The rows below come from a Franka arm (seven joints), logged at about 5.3 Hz.
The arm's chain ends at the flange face. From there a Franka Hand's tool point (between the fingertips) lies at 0.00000 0.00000 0.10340 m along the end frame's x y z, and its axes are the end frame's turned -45 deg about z.
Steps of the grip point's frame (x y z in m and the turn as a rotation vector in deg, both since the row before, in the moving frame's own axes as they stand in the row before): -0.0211 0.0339 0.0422 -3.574 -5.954 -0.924; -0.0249 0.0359 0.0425 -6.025 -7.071 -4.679; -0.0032 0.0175 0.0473 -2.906 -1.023 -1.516; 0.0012 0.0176 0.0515 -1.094 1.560 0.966; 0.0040 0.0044 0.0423 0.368 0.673 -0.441; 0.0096 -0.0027 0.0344 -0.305 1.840 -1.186
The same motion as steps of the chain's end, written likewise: 0.0120 0.0267 0.0430 -6.737 -1.683 -0.924; 0.0084 0.0263 0.0439 -9.260 -0.740 -4.679; 0.0076 0.0097 0.0474 -2.778 1.331 -1.516; 0.0099 0.0122 0.0516 0.330 1.877 0.966; 0.0056 0.0016 0.0423 0.736 0.216 -0.441; 0.0022 -0.0067 0.0345 1.085 1.517 -1.186
